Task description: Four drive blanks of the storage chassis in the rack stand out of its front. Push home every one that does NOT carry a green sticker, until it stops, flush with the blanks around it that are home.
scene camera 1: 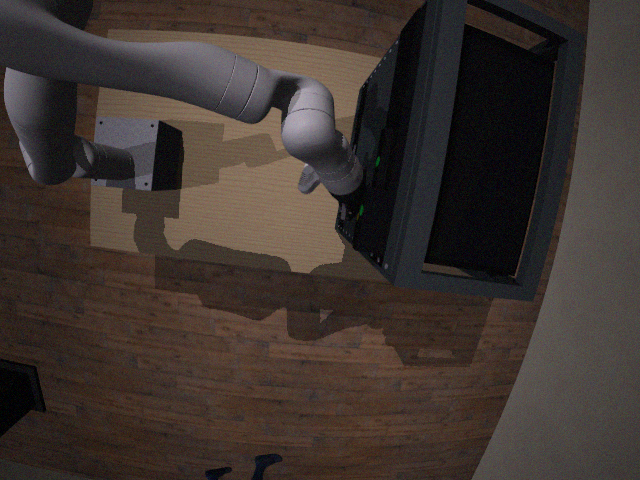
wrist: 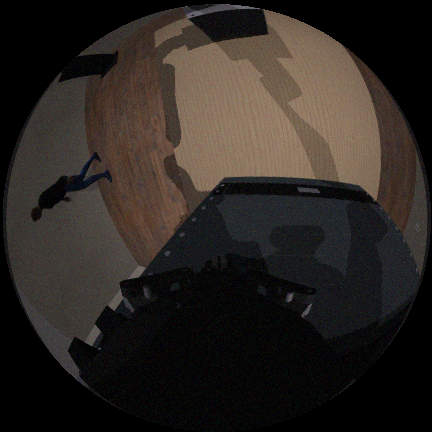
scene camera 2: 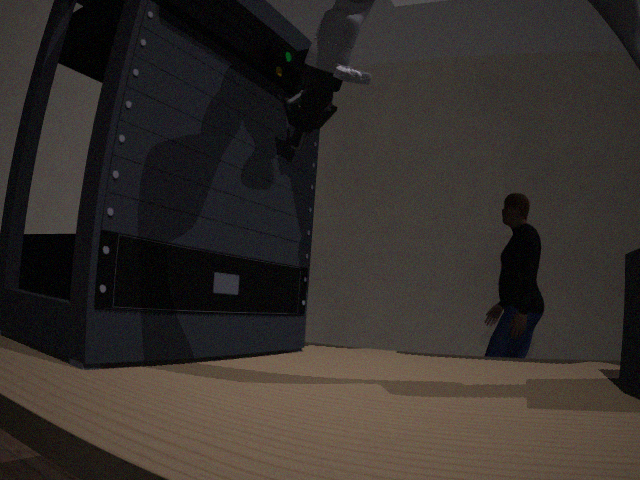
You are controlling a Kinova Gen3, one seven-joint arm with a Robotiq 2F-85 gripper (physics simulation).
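Seen in the pictures: gripper, fingertip midpoint: (wrist: 218, 264) (scene camera 2: 296, 149); arm's base, origin of the base link: (scene camera 1: 120, 164).
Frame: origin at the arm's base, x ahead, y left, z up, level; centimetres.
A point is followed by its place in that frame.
Observation:
The dark storage chassis (scene camera 2: 227, 36) @[z 29.2, x 68.8, y 19.3 cm] sits high in the rack (scene camera 1: 436, 129) @[z 43.5, x 71.8, y 9.3 cm] (scene camera 2: 93, 206) @[z -0.5, x 72.1, y 35.5 cm]. Two green stickers (scene camera 1: 377, 161) @[z 32.4, x 66.5, y 4.4 cm] (scene camera 1: 360, 210) @[z 35.1, x 63.9, y -4.6 cm] show along its front in scene camera 1. In scene camera 2 one green sticker (scene camera 2: 288, 56) @[z 32.6, x 66.5, y 4.4 cm] shows, with a yellow mark (scene camera 2: 279, 71) @[z 29.7, x 68.0, y 4.4 cm] below it, just left of the gripper. My gripper (scene camera 2: 285, 148) @[z 17.8, x 68.2, y -4.8 cm] (wrist: 218, 264) @[z 17.8, x 68.2, y -4.8 cm] is shut and empty, close to the rack's front at its far side. In scene camera 1 the arm hides its fingers. The blanks' edges are too dark to tell which stand out, and whether the fingers touch one cannot be told.
Blank panels (scene camera 2: 248, 217) @[z 3.2, x 69.6, y 6.3 cm] (wrist: 310, 215) @[z 5.1, x 69.7, y 7.9 cm] cover the rack front below the chassis. A black unit (scene camera 2: 165, 279) @[z -7.8, x 70.5, y 23.3 cm] with a pale label is at the bottom. The rack stands on a wooden table top (scene camera 1: 248, 217) @[z -19.2, x 38.1, y -14.3 cm] (scene camera 2: 361, 439) @[z -19.3, x 39.0, y 34.5 cm]. A grey box (scene camera 1: 126, 139) @[z -0.2, x 1.2, y 7.6 cm] stands left. A person (scene camera 2: 519, 279) is in the background.

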